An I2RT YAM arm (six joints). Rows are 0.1 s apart.
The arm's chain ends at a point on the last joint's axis. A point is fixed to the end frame.
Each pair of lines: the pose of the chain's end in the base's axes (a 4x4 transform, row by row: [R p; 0 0 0 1], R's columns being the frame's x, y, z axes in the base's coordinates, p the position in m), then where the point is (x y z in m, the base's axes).
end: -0.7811 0.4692 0.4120 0.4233; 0.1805 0.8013 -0.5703 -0.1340; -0.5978 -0.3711 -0.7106 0.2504; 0 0 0 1
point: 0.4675 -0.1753 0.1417
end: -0.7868 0.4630 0.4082 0.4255; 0.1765 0.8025 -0.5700 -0.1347; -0.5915 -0.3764 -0.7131 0.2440; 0 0 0 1
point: 0.4689 -0.1760 0.1350
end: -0.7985 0.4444 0.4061 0.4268; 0.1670 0.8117 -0.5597 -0.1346; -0.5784 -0.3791 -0.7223 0.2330; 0 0 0 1
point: 0.4692 -0.1746 0.1231
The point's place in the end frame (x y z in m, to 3 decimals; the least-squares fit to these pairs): 0.023 0.028 0.119
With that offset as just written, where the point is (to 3 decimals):
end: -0.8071 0.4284 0.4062 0.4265; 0.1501 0.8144 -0.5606 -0.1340; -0.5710 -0.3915 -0.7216 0.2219; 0 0 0 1
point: 0.468 -0.174 0.112
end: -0.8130 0.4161 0.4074 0.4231; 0.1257 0.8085 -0.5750 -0.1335; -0.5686 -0.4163 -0.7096 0.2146; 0 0 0 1
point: 0.465 -0.176 0.105
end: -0.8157 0.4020 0.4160 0.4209; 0.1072 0.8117 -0.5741 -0.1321; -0.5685 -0.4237 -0.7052 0.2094; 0 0 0 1
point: 0.463 -0.175 0.101
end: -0.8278 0.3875 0.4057 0.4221; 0.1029 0.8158 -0.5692 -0.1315; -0.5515 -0.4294 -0.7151 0.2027; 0 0 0 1
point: 0.462 -0.174 0.093
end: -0.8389 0.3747 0.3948 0.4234; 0.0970 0.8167 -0.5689 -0.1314; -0.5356 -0.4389 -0.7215 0.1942; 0 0 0 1
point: 0.462 -0.174 0.084
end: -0.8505 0.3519 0.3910 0.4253; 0.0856 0.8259 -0.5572 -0.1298; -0.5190 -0.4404 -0.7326 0.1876; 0 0 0 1
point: 0.462 -0.171 0.076
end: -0.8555 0.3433 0.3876 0.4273; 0.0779 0.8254 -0.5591 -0.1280; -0.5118 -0.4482 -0.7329 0.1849; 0 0 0 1
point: 0.463 -0.170 0.073
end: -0.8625 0.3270 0.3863 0.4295; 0.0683 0.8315 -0.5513 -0.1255; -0.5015 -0.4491 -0.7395 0.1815; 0 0 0 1
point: 0.465 -0.166 0.069
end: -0.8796 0.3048 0.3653 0.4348; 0.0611 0.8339 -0.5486 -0.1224; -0.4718 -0.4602 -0.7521 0.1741; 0 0 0 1
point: 0.467 -0.163 0.061
